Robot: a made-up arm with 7 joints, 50 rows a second.
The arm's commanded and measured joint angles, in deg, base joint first. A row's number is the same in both.
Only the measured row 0 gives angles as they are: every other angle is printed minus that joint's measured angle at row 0.
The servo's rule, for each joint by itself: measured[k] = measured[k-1] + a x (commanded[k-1-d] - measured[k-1]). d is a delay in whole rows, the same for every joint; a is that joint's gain. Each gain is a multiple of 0.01, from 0.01 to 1. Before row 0 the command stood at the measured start. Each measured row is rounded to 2 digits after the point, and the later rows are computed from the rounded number. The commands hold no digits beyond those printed.
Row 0, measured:
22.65 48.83 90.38 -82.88 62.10 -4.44 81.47
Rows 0 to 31, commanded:
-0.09 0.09 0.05 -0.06 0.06 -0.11 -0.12
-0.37 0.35 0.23 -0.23 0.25 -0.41 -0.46
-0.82 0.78 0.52 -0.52 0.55 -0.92 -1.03
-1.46 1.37 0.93 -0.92 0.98 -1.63 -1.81
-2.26 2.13 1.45 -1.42 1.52 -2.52 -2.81
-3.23 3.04 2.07 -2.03 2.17 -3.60 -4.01
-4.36 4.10 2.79 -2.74 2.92 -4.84 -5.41
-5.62 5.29 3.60 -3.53 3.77 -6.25 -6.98
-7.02 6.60 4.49 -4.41 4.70 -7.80 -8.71
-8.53 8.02 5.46 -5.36 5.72 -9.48 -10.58
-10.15 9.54 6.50 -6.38 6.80 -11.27 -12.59
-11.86 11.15 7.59 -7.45 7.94 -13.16 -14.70
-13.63 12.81 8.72 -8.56 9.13 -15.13 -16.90
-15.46 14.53 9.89 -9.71 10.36 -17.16 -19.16
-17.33 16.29 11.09 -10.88 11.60 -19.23 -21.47
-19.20 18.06 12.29 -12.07 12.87 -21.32 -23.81
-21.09 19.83 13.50 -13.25 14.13 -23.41 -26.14
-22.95 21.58 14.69 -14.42 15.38 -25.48 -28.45
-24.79 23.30 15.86 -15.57 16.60 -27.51 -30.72
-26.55 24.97 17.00 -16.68 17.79 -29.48 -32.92
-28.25 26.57 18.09 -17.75 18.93 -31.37 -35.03
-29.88 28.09 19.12 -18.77 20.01 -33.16 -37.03
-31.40 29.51 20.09 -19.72 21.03 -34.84 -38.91
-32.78 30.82 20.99 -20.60 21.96 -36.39 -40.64
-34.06 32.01 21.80 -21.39 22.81 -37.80 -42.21
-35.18 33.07 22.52 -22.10 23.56 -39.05 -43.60
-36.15 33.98 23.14 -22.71 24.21 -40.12 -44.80
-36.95 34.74 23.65 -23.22 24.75 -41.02 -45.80
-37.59 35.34 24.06 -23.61 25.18 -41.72 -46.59
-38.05 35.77 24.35 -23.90 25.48 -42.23 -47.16
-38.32 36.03 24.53 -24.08 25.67 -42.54 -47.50
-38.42 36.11 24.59 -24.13 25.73 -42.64 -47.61
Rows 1 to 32, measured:
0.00 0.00 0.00 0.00 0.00 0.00 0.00
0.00 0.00 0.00 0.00 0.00 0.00 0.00
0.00 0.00 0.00 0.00 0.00 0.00 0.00
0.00 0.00 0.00 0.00 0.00 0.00 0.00
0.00 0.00 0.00 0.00 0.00 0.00 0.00
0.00 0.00 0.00 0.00 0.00 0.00 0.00
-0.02 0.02 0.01 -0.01 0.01 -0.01 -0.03
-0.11 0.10 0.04 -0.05 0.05 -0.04 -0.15
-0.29 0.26 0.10 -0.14 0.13 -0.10 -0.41
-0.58 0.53 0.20 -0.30 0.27 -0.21 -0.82
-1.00 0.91 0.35 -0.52 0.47 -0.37 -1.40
-1.56 1.42 0.56 -0.82 0.74 -0.60 -2.16
-2.26 2.06 0.83 -1.20 1.09 -0.90 -3.10
-3.10 2.84 1.16 -1.67 1.52 -1.27 -4.23
-4.08 3.74 1.56 -2.22 2.03 -1.73 -5.53
-5.19 4.77 2.03 -2.85 2.62 -2.27 -6.99
-6.43 5.91 2.57 -3.56 3.29 -2.90 -8.61
-7.79 7.17 3.17 -4.34 4.03 -3.62 -10.38
-9.25 8.52 3.84 -5.18 4.85 -4.43 -12.27
-10.80 9.96 4.57 -6.09 5.73 -5.32 -14.27
-12.43 11.48 5.35 -7.05 6.67 -6.29 -16.36
-14.12 13.06 6.18 -8.05 7.66 -7.34 -18.52
-15.86 14.68 7.06 -9.09 8.70 -8.46 -20.73
-17.63 16.34 7.98 -10.16 9.77 -9.65 -22.97
-19.42 18.01 8.93 -11.24 10.86 -10.90 -25.22
-21.20 19.68 9.90 -12.33 11.97 -12.20 -27.45
-22.96 21.33 10.88 -13.41 13.08 -13.54 -29.65
-24.69 22.95 11.87 -14.48 14.19 -14.91 -31.79
-26.37 24.52 12.86 -15.53 15.28 -16.31 -33.85
-27.97 26.03 13.84 -16.54 16.35 -17.72 -35.82
-29.49 27.47 14.80 -17.51 17.38 -19.13 -37.67
-30.91 28.81 15.73 -18.43 18.37 -20.52 -39.39
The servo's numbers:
d 6
a 0.25 0.24 0.12 0.20 0.16 0.07 0.29

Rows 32 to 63, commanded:
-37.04 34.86 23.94 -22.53 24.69 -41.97 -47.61
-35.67 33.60 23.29 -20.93 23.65 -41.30 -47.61
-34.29 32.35 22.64 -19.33 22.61 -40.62 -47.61
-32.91 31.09 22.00 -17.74 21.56 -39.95 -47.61
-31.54 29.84 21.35 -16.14 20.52 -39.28 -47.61
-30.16 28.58 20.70 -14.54 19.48 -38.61 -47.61
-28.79 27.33 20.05 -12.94 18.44 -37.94 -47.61
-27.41 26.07 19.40 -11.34 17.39 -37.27 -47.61
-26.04 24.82 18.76 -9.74 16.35 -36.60 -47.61
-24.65 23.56 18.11 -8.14 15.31 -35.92 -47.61
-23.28 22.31 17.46 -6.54 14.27 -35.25 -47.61
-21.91 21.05 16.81 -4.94 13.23 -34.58 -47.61
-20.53 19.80 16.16 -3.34 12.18 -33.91 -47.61
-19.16 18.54 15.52 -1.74 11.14 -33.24 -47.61
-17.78 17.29 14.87 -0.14 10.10 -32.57 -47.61
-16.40 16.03 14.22 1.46 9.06 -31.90 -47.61
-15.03 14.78 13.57 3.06 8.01 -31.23 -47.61
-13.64 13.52 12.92 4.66 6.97 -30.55 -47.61
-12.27 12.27 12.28 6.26 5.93 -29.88 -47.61
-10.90 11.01 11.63 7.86 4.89 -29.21 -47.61
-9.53 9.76 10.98 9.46 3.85 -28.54 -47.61
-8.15 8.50 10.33 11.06 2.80 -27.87 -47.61
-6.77 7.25 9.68 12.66 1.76 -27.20 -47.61
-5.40 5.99 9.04 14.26 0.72 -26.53 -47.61
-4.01 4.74 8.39 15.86 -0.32 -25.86 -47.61
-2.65 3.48 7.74 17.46 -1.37 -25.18 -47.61
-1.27 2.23 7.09 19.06 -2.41 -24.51 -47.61
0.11 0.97 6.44 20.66 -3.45 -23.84 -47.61
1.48 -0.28 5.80 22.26 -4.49 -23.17 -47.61
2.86 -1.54 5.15 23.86 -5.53 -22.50 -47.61
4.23 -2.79 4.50 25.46 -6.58 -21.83 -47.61
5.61 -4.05 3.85 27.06 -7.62 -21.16 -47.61
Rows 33 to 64, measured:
-32.22 30.05 16.62 -19.29 19.30 -21.89 -40.96
-33.40 31.18 17.46 -20.08 20.17 -23.23 -42.36
-34.45 32.18 18.25 -20.79 20.97 -24.52 -43.59
-35.35 33.04 18.98 -21.41 21.69 -25.76 -44.63
-36.09 33.76 19.65 -21.94 22.33 -26.93 -45.46
-36.67 34.32 20.24 -22.38 22.87 -28.03 -46.08
-36.76 34.45 20.68 -22.41 23.16 -29.01 -46.52
-36.49 34.25 20.99 -22.11 23.24 -29.87 -46.84
-35.94 33.79 21.19 -21.55 23.14 -30.62 -47.06
-35.18 33.14 21.29 -20.79 22.89 -31.27 -47.22
-34.27 32.35 21.30 -19.86 22.51 -31.83 -47.33
-33.24 31.45 21.23 -18.80 22.03 -32.30 -47.41
-32.13 30.46 21.09 -17.63 21.46 -32.69 -47.47
-30.95 29.41 20.89 -16.37 20.81 -33.01 -47.51
-29.72 28.31 20.63 -15.04 20.10 -33.26 -47.54
-28.45 27.17 20.33 -13.66 19.33 -33.45 -47.56
-27.16 26.00 19.99 -12.24 18.52 -33.58 -47.57
-25.85 24.81 19.61 -10.78 17.67 -33.65 -47.58
-24.52 23.61 19.20 -9.29 16.79 -33.67 -47.59
-23.18 22.39 18.76 -7.78 15.89 -33.64 -47.60
-21.83 21.17 18.29 -6.25 14.96 -33.57 -47.60
-20.47 19.94 17.80 -4.71 14.02 -33.45 -47.60
-19.11 18.70 17.29 -3.16 13.06 -33.29 -47.60
-17.74 17.46 16.77 -1.60 12.09 -33.10 -47.60
-16.37 16.21 16.23 -0.03 11.10 -32.87 -47.60
-15.00 14.96 15.68 1.55 10.11 -32.61 -47.60
-13.63 13.71 15.12 3.13 9.11 -32.33 -47.60
-12.26 12.46 14.55 4.72 8.10 -32.02 -47.60
-10.89 11.21 13.97 6.31 7.09 -31.68 -47.60
-9.52 9.96 13.38 7.90 6.07 -31.32 -47.60
-8.14 8.71 12.78 9.49 5.05 -30.94 -47.60
-6.77 7.45 12.18 11.08 4.02 -30.54 -47.60

